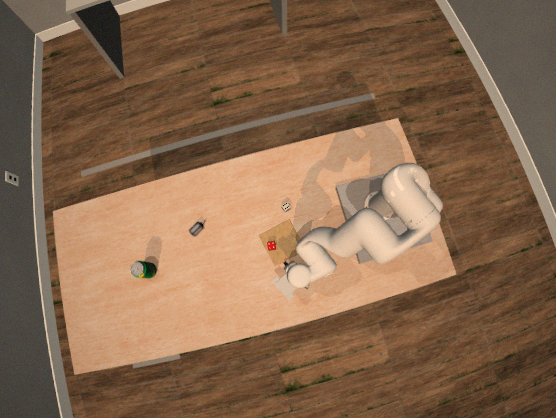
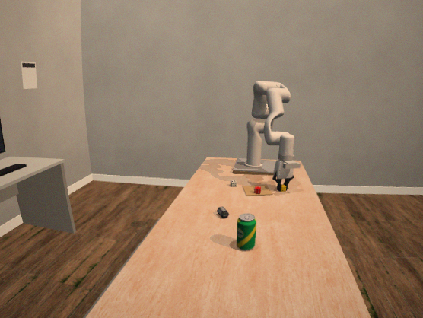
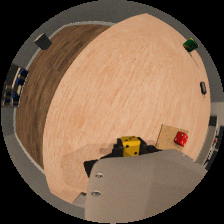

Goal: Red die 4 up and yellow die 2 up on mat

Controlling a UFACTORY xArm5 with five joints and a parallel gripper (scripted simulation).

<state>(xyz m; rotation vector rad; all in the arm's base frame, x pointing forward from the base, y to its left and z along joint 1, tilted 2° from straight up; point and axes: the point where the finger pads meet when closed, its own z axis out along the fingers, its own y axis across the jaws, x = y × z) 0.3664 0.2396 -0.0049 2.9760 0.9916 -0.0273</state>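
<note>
The brown mat lies 130 mm to the right of my hand, 40 mm ahead of it and 20 mm below it. Also, from my hand: yellow die: 10 mm below; white die: 270 mm to the right, 10 mm below, 10 mm ahead; red die: 120 mm to the right, 80 mm ahead.
</note>
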